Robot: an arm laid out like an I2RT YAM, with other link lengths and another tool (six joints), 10 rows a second.
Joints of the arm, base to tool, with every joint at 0 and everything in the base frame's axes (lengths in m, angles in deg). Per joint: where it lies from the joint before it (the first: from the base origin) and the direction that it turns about. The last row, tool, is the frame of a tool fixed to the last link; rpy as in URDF.
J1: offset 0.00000 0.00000 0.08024 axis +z
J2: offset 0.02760 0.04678 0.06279 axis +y
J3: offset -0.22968 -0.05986 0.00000 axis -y
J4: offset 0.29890 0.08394 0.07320 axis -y
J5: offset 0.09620 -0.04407 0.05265 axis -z
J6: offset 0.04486 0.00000 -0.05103 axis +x
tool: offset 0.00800 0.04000 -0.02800 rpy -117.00 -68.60 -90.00
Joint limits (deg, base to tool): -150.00..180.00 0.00..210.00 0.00..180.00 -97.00..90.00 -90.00..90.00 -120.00..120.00
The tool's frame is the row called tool.
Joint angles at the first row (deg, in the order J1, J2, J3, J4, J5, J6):
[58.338 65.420 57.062 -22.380 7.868 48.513]
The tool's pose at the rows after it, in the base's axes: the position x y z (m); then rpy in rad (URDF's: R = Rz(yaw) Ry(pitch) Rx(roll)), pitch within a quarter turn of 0, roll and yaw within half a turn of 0:
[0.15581 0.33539 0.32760 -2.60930 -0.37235 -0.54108]
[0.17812 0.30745 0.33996 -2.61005 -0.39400 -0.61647]
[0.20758 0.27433 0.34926 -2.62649 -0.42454 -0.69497]
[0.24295 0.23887 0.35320 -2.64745 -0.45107 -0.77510]
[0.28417 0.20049 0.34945 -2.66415 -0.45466 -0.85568]
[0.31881 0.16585 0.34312 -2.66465 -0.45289 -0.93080]
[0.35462 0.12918 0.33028 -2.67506 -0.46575 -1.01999]
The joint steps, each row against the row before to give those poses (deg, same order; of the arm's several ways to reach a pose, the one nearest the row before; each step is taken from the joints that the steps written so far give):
[-3.696 -3.409 0.339 -3.332 -0.349 -0.386]
[-5.752 -3.032 0.519 -3.255 -0.602 -1.797]
[-7.736 -1.622 1.284 -3.210 -1.546 -3.053]
[-8.958 0.434 1.556 -1.645 -2.455 -3.438]
[-9.672 2.668 1.275 0.672 -3.742 -2.774]
[-7.738 3.213 0.868 2.216 -2.958 -1.722]
[-6.969 4.493 0.932 3.235 -0.886 -1.599]

